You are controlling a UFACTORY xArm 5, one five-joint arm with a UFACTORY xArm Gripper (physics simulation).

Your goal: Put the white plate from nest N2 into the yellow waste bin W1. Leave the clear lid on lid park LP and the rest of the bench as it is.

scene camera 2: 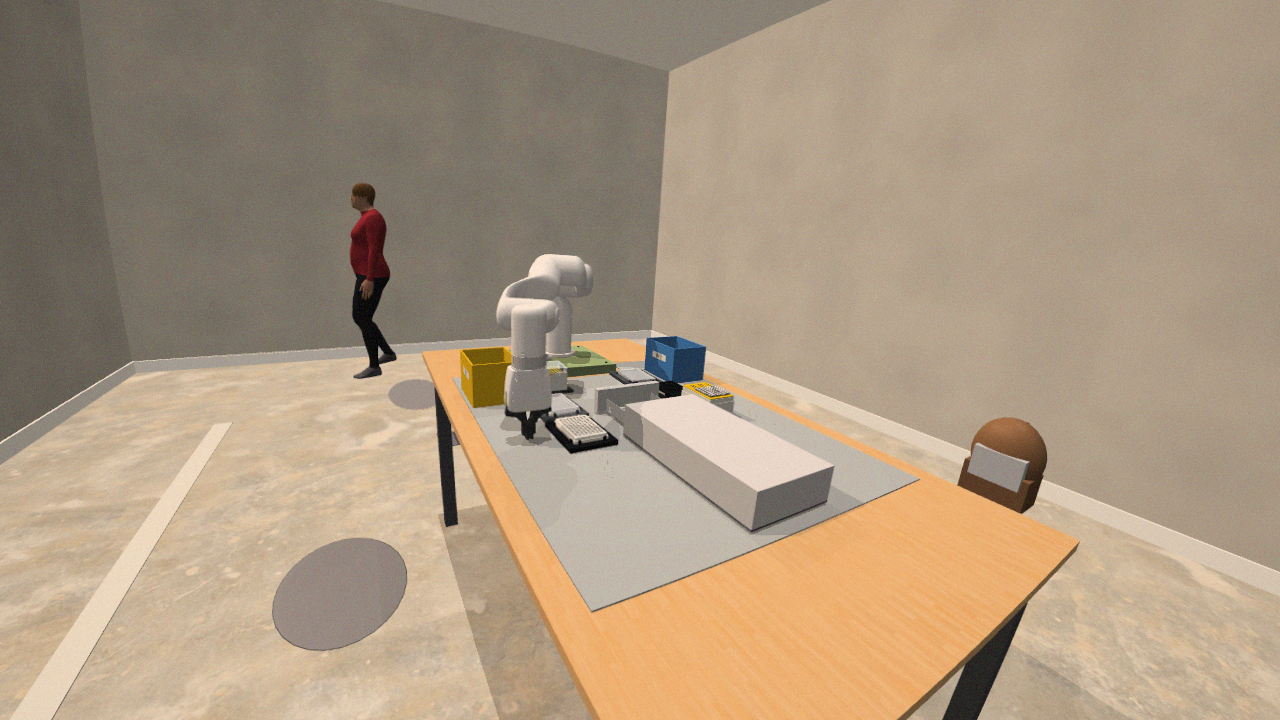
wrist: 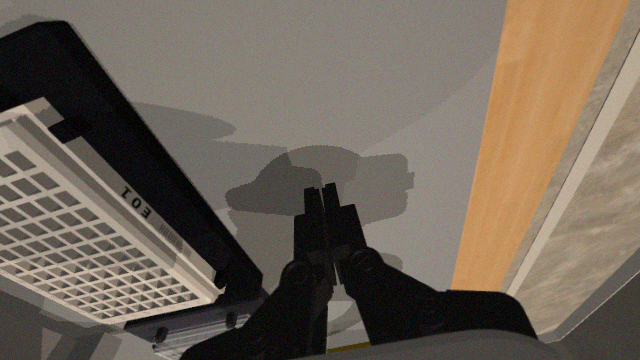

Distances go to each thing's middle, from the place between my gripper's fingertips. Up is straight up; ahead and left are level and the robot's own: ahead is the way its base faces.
I see my gripper 2 cm short of the yellow-topped rack (scene camera 2: 712, 394), 50 cm to the right of it and 4 cm below it.
